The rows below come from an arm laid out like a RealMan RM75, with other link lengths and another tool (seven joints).
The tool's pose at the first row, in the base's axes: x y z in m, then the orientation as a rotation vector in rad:
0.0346 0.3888 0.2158 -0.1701 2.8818 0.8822
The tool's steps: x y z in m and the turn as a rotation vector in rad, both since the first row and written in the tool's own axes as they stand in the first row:
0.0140 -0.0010 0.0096 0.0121 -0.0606 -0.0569
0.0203 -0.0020 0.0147 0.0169 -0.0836 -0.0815
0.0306 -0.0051 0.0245 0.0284 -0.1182 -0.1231
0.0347 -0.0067 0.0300 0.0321 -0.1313 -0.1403
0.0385 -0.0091 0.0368 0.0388 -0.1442 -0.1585
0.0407 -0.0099 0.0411 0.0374 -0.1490 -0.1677
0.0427 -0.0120 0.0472 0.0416 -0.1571 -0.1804
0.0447 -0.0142 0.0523 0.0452 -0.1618 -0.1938
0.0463 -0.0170 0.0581 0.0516 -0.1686 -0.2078
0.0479 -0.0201 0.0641 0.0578 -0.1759 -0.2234
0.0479 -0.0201 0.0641 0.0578 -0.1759 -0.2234
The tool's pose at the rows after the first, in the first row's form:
0.0217 0.3924 0.2053 -0.2192 2.8111 0.8449
0.0161 0.3940 0.1996 -0.2412 2.7829 0.8300
0.0072 0.3962 0.1883 -0.2795 2.7400 0.8010
0.0039 0.3977 0.1823 -0.2956 2.7228 0.7907
0.0010 0.3993 0.1748 -0.3128 2.7063 0.7761
-0.0007 0.4009 0.1705 -0.3227 2.6978 0.7756
-0.0018 0.4024 0.1640 -0.3349 2.6868 0.7663
-0.0030 0.4034 0.1583 -0.3498 2.6783 0.7581
-0.0037 0.4042 0.1518 -0.3641 2.6685 0.7458
-0.0044 0.4049 0.1449 -0.3801 2.6575 0.7333
-0.0044 0.4049 0.1449 -0.3801 2.6575 0.7333

